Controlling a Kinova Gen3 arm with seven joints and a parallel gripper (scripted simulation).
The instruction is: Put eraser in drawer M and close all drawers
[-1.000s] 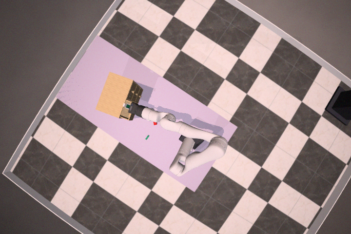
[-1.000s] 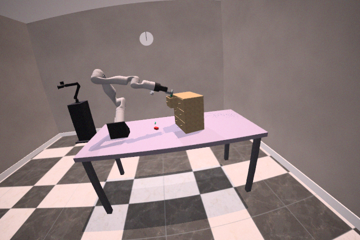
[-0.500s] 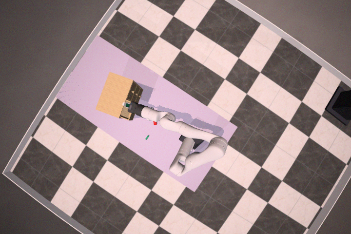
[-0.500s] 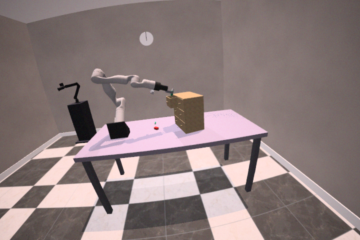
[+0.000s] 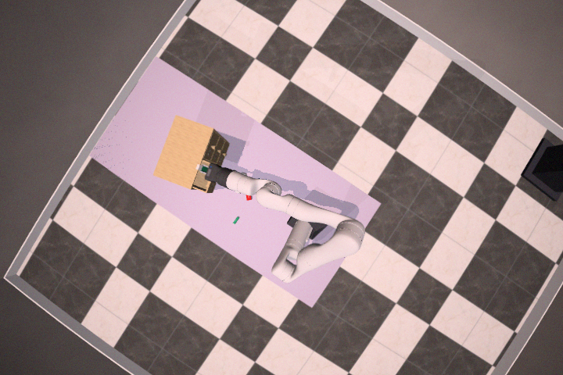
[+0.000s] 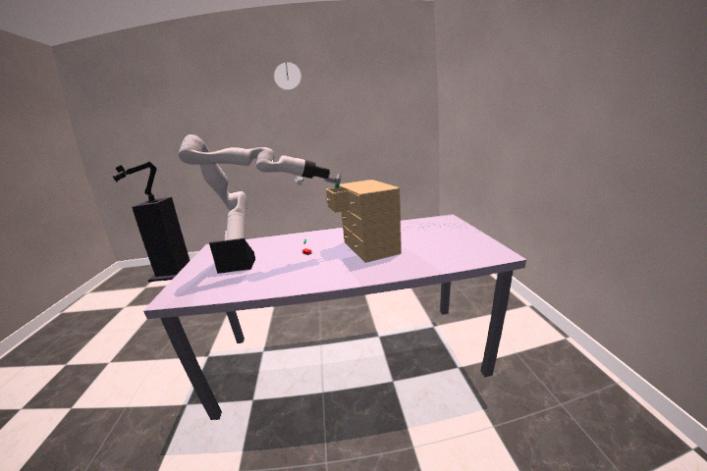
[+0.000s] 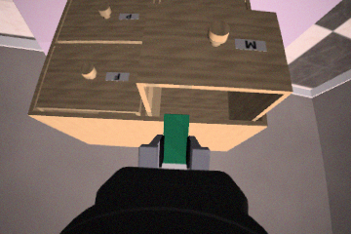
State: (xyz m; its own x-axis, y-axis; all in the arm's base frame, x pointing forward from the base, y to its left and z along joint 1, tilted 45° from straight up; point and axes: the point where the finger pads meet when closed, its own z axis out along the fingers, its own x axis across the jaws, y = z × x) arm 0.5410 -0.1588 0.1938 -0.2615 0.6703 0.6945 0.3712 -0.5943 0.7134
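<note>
Right now the eraser is 2 cm ahead of my hand. Round my hand: drawer 12 cm below, 5 cm to the left, 5 cm ahead; then small red block 35 cm below, 17 cm behind, 1 cm to the left; then green piece 35 cm below, 20 cm behind, 18 cm to the left.
</note>
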